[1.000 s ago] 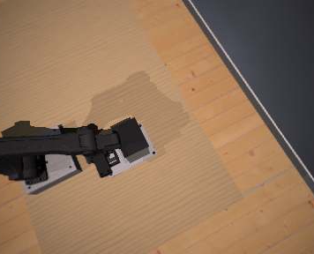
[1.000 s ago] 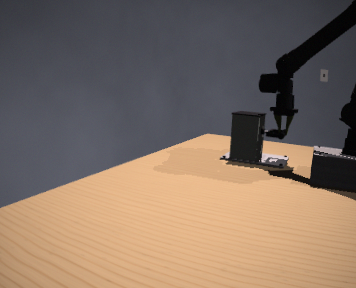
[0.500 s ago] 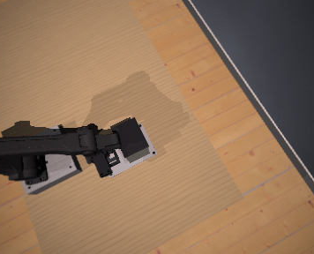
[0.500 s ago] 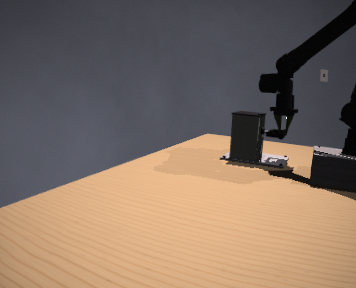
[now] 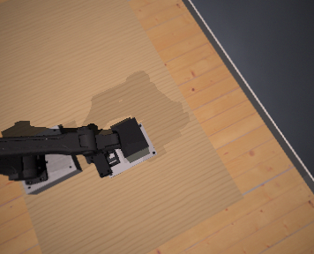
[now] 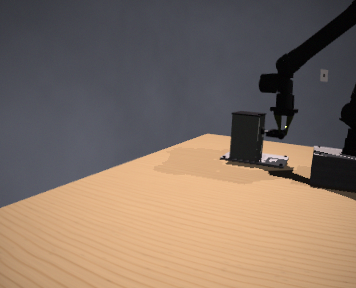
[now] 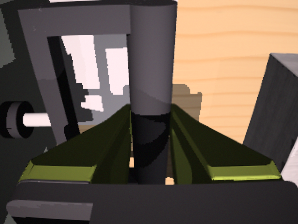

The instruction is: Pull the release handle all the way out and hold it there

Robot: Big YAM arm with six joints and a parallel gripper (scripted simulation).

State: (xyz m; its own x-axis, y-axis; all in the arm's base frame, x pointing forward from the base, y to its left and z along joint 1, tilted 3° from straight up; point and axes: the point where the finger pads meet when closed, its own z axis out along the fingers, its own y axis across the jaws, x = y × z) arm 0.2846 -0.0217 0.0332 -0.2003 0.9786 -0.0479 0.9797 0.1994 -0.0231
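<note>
Now: hand 90 mm short of the baseplate, 20 mm to the right of it and 110 mm above it.
</note>
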